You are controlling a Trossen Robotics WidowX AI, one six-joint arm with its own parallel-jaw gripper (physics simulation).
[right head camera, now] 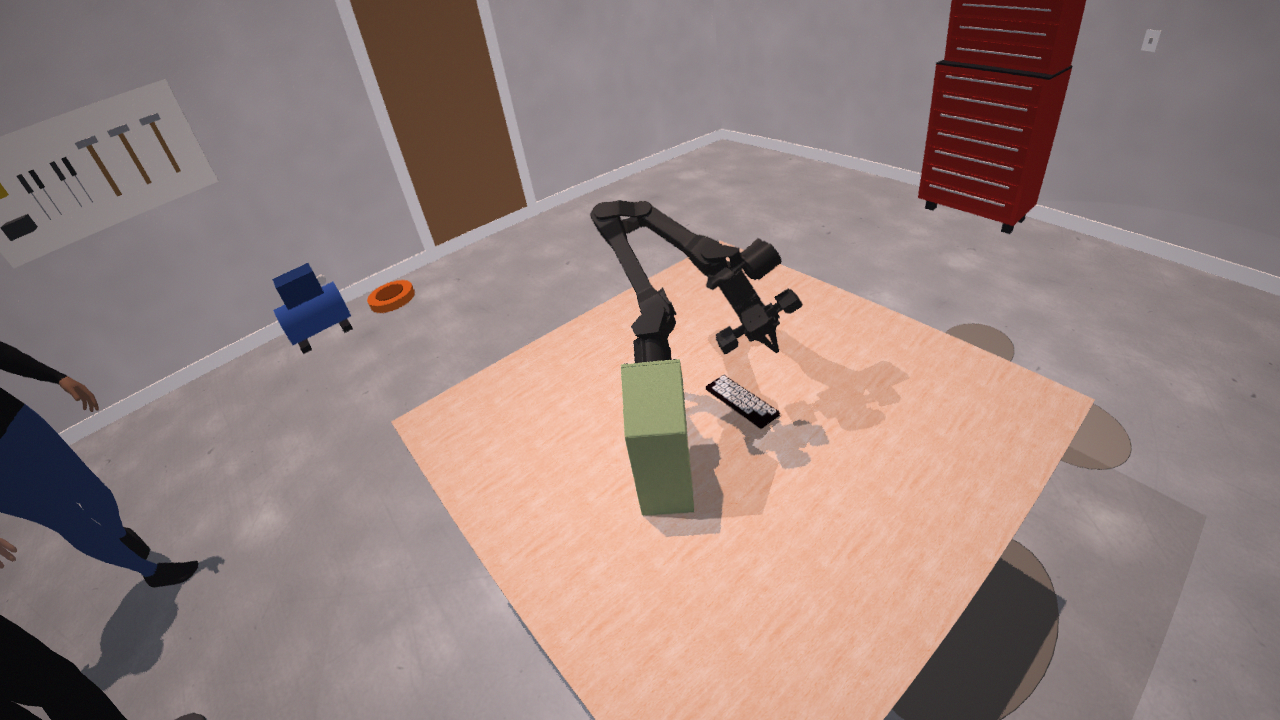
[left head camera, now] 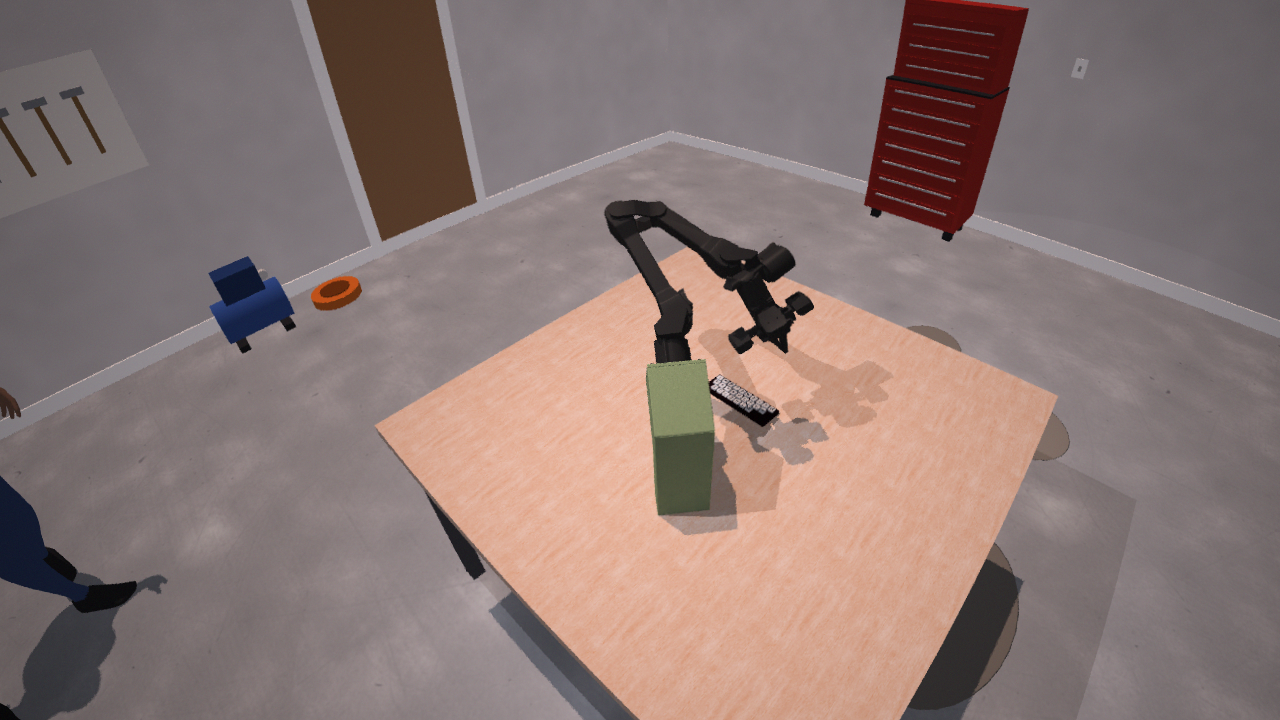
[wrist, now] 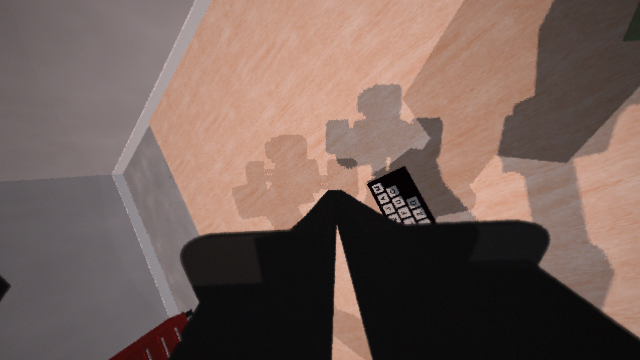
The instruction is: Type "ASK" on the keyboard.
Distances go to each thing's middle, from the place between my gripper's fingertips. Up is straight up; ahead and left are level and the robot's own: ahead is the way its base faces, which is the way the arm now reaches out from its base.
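There is the black keyboard point(right head camera: 748, 405), and measured from it my gripper is now 3 cm beyond it, 10 cm to the right of it and 21 cm above it.
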